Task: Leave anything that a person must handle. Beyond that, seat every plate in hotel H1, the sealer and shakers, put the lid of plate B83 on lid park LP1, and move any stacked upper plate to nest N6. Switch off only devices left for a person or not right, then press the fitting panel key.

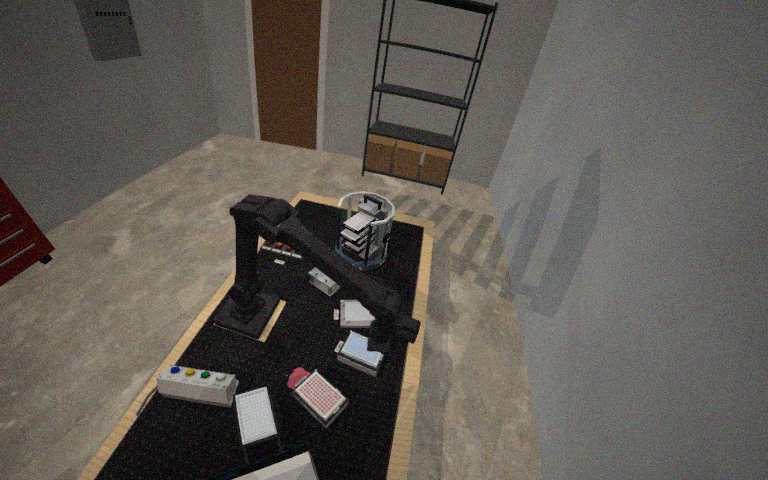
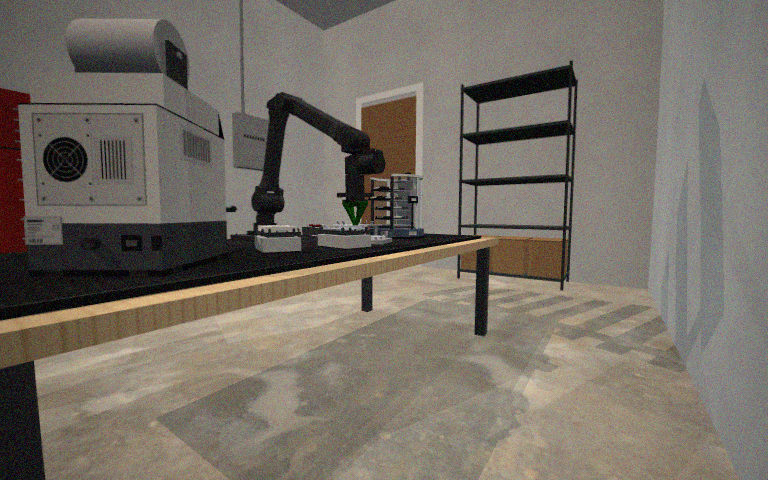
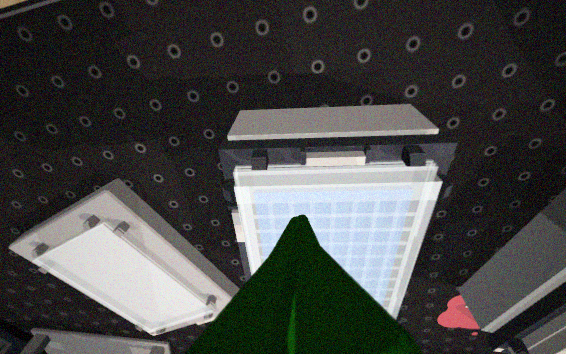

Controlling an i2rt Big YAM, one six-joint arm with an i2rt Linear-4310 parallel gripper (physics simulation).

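Seen in the pictures: gripper, fingertip midpoint: [image 1: 375,349] [image 2: 355,225] [image 3: 301,225]; arm's base, link origin: [image 1: 248,308].
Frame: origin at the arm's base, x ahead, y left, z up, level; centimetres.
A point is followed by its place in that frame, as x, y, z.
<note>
My gripper [image 2: 355,220] {50.3, 4.6, 4.9} [image 3: 301,225] {50.3, 4.6, 4.9} is shut and empty. Its tips are low over a blue gridded plate under a clear cover [image 1: 356,345] {43.9, 3.0, 4.8} [image 3: 360,210] {51.1, 2.0, 4.8}, which sits on a pale block device; any gap is unclear. A white plate or lid [image 1: 355,312] {37.1, 17.8, 0.6} [image 3: 125,280] {40.1, 19.4, 0.6} lies on the neighbouring low base. A red-welled plate [image 1: 320,392] {40.8, -16.0, 4.4} sits on another device beside a red spill [image 1: 298,377] {30.8, -13.1, -1.8} [image 3: 456,314] {30.8, -11.3, -1.8}. A white gridded plate [image 1: 256,416] {30.6, -31.2, 11.4} is near the large machine. The round hotel [image 1: 387,212] {32.6, 55.9, 22.9} holds several plates. The key panel [image 1: 195,389] {8.2, -33.1, 5.1} has blue, yellow, green and white keys. Labels are unreadable.
The large white machine [image 1: 286,470] {47.3, -38.7, 31.1} [image 2: 93,164] {58.0, -56.9, 16.1} stands at the table's near end. A small grey block [image 1: 323,281] {20.2, 23.0, 4.2} and a strip with red switches [image 1: 281,249] {-6.9, 31.5, 2.1} lie between the arm base and hotel. The table's wooden edge [image 1: 420,294] {57.9, 41.7, -3.1} [image 2: 226,287] {74.3, -42.9, -3.1} runs beyond the devices.
</note>
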